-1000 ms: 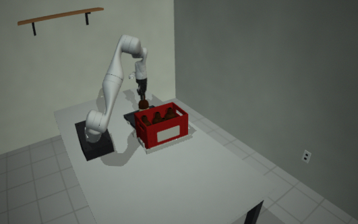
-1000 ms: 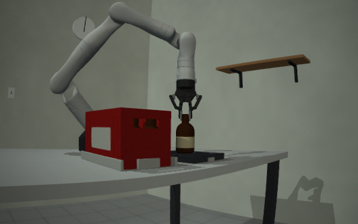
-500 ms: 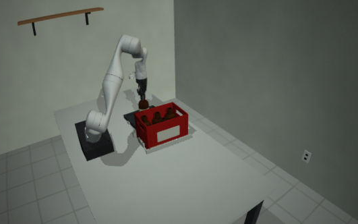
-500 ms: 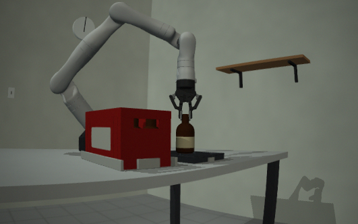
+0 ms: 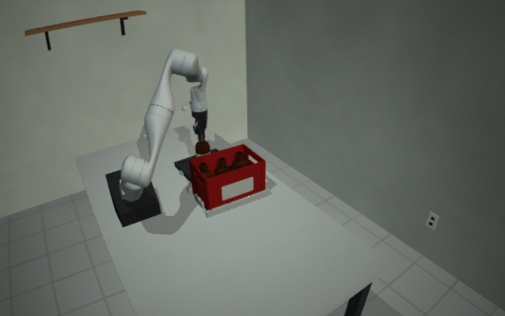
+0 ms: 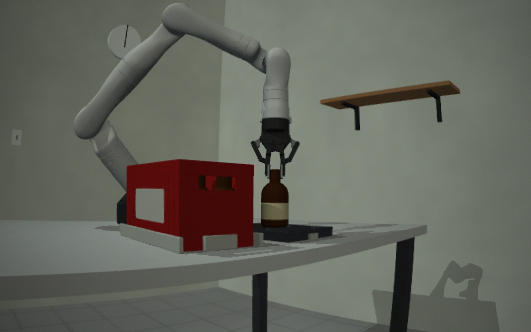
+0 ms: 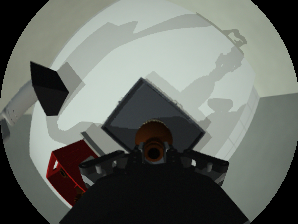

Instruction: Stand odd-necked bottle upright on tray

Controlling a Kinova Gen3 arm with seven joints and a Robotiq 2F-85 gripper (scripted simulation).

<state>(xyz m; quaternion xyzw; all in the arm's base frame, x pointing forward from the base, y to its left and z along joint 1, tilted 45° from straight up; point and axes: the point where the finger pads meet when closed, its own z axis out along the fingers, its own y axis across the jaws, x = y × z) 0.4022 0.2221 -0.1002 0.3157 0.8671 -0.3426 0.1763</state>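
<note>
Now: the dark tray 16 cm below my hand. The rest, counted from my hand: red crate 1 cm ahead, 28 cm to the right, 9 cm below.
</note>
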